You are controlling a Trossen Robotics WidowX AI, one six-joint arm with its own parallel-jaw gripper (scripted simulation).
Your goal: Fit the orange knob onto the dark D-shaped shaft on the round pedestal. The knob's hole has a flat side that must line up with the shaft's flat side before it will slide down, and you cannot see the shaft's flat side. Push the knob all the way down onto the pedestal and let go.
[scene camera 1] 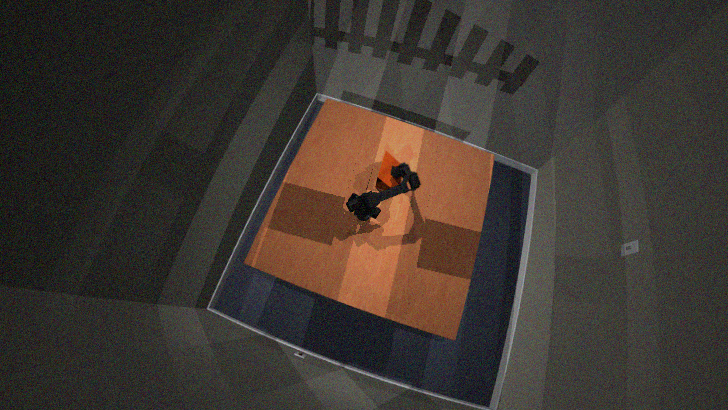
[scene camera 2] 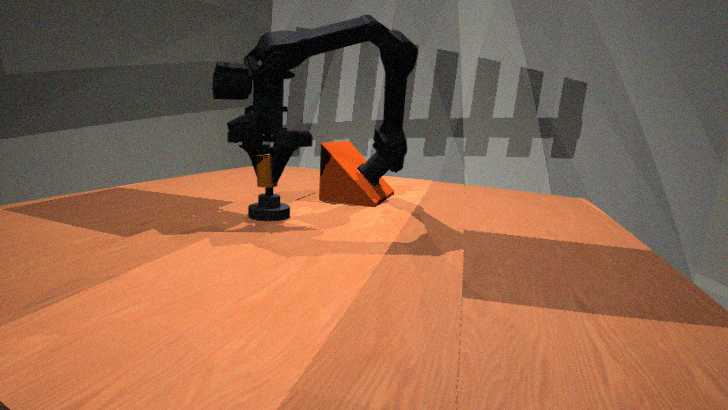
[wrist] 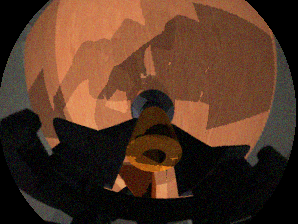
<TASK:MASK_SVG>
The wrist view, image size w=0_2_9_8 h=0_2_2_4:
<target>gripper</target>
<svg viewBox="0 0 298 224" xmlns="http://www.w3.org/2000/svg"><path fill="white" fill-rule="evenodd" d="M0 117L1 147L17 188L68 214L73 220L71 224L112 224L102 220L104 214L138 224L168 224L189 218L192 224L237 224L250 216L238 222L247 224L269 200L287 165L286 157L266 145L257 152L258 164L251 167L245 160L250 145L210 147L172 123L182 147L181 160L174 165L178 197L129 196L108 189L116 184L138 119L96 131L55 117L53 127L60 143L49 156L37 137L41 128L37 113L23 109Z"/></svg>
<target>orange knob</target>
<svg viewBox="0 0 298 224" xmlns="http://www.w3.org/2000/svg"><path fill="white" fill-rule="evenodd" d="M146 108L145 111L142 111L140 119L138 119L136 127L133 129L128 147L125 149L125 156L128 157L129 163L133 167L140 168L141 171L166 171L166 169L174 167L181 160L182 147L178 143L180 140L178 140L172 123L170 123L168 116L166 116L162 109L158 107Z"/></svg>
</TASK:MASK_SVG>
